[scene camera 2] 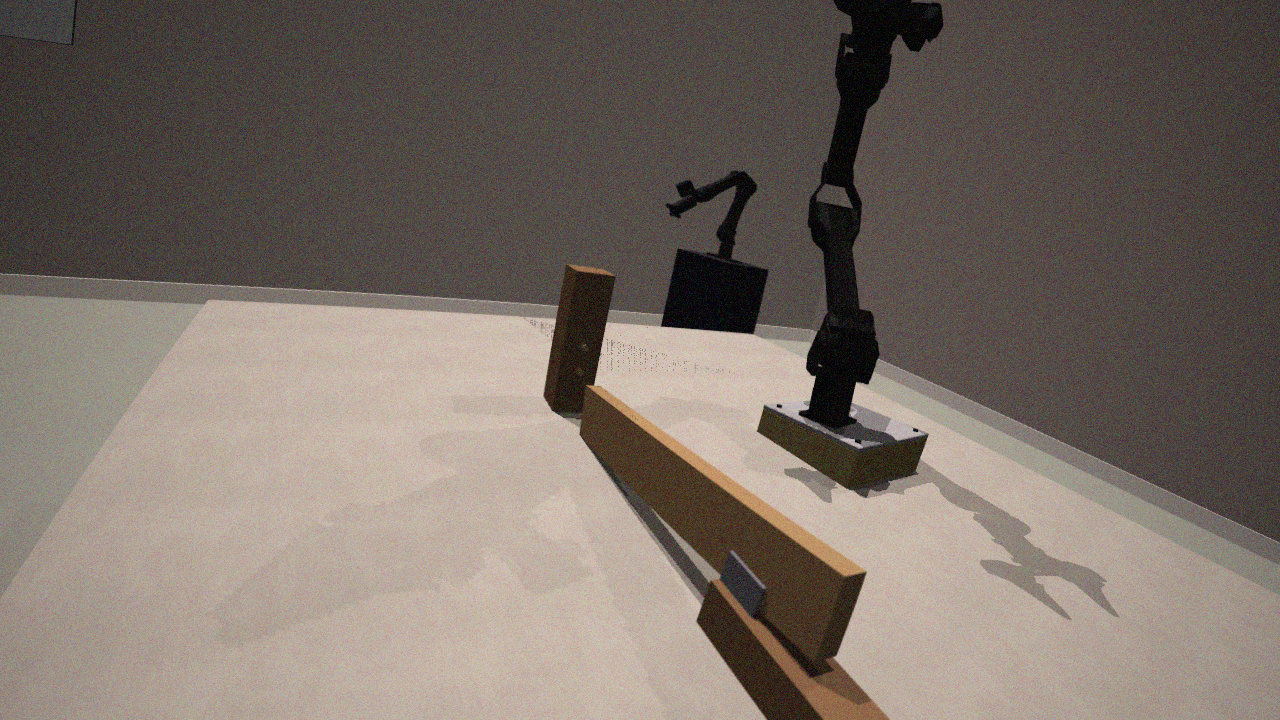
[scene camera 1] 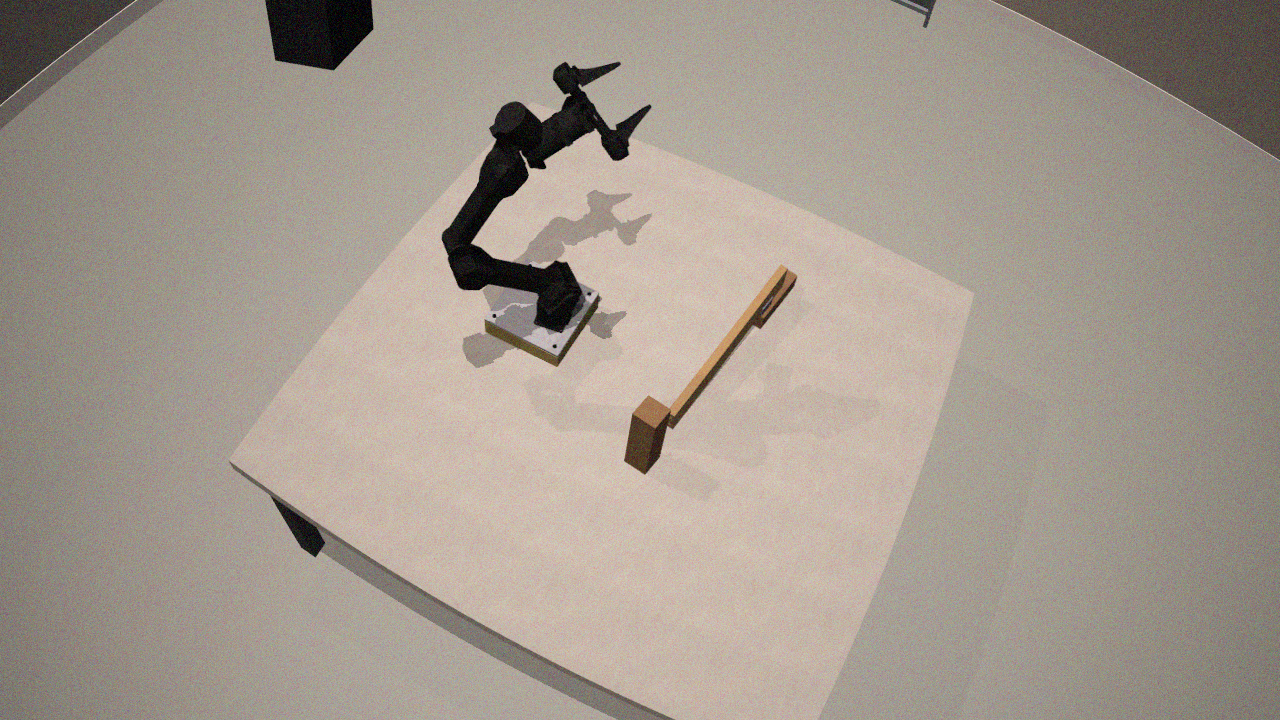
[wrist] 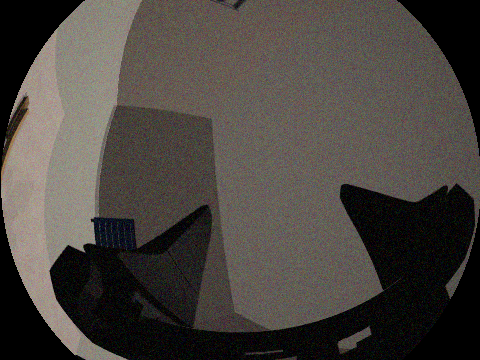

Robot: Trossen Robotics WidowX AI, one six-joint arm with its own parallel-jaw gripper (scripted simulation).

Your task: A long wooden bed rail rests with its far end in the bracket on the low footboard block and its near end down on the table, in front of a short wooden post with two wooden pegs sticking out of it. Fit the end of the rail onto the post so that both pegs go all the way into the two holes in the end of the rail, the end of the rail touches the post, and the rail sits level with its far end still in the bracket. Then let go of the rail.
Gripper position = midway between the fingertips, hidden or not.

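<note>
Scene camera 1 shows my gripper (scene camera 1: pixel 635 84), which is open and holds nothing. That same camera shows me a wooden post (scene camera 1: pixel 649 422) and a wooden bed rail (scene camera 1: pixel 741 327) too. In scene camera 2 I find the rail (scene camera 2: pixel 812 590) again, while the wrist view gives me my own gripper (wrist: pixel 279 201).
</note>
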